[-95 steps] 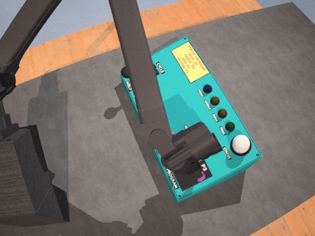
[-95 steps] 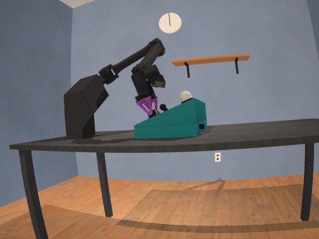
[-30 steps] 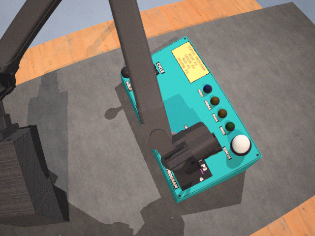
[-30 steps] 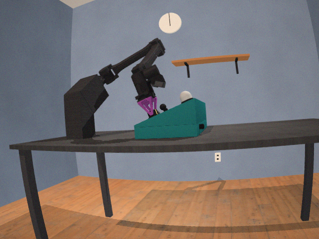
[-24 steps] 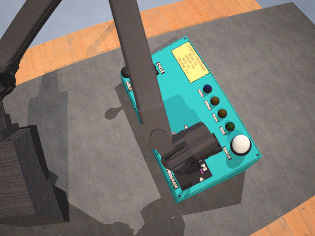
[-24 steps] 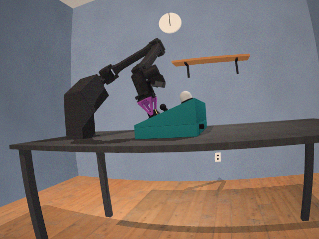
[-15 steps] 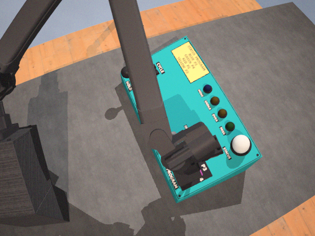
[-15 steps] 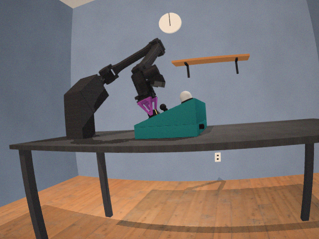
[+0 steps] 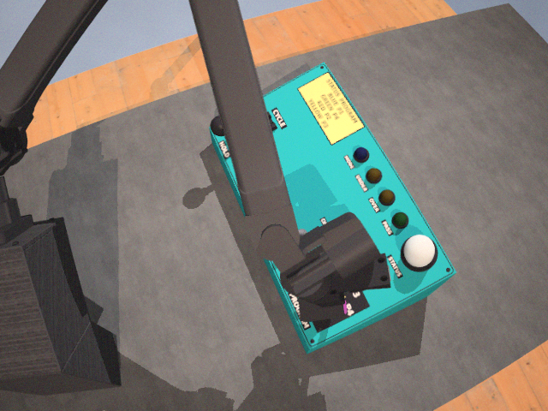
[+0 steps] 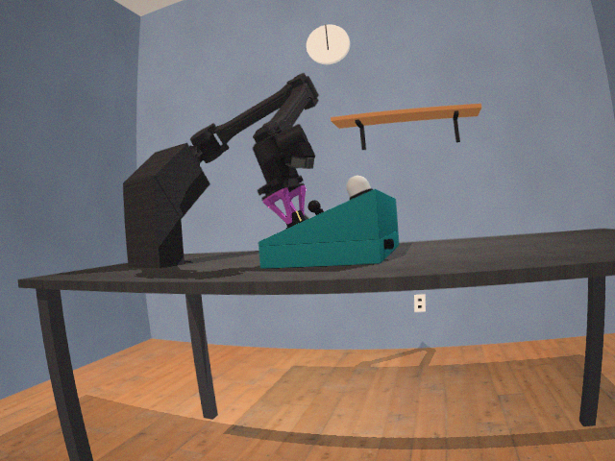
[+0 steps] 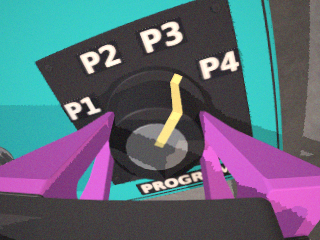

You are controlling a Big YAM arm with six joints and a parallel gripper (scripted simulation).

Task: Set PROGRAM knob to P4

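Right now my hand is 30 mm past the check toggle and 120 mm to the right of it. Also, from my hand: teal console: 180 mm to the left, 20 mm below; then mode knob: 50 mm behind, 240 mm to the left; then hold lever: 90 mm behind, 350 mm to the left, 10 mm above.
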